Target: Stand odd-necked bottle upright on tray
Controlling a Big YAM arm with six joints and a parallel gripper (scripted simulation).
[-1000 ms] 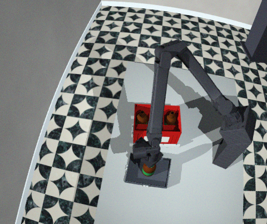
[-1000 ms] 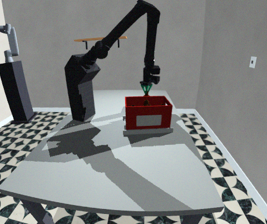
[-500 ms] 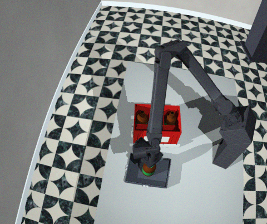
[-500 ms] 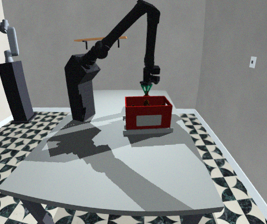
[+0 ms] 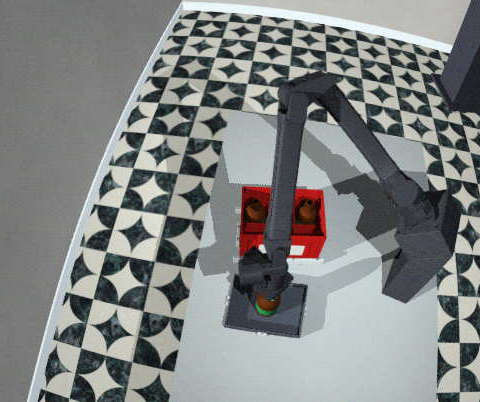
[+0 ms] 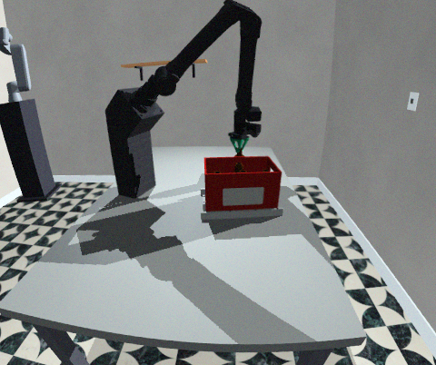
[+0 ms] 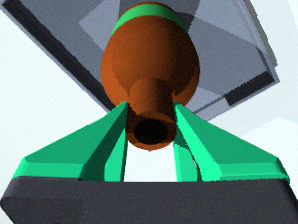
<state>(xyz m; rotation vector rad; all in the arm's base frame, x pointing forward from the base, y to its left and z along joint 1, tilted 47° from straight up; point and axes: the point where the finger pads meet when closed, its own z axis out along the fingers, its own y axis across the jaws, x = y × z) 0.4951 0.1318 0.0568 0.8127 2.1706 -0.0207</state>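
Right now my hand is 140 mm above the dark grey tray. Also, from my hand: crate: 60 mm behind, 270 mm to the right, 60 mm below; then glass bottle: 60 mm behind, 310 mm to the right, 60 mm below.
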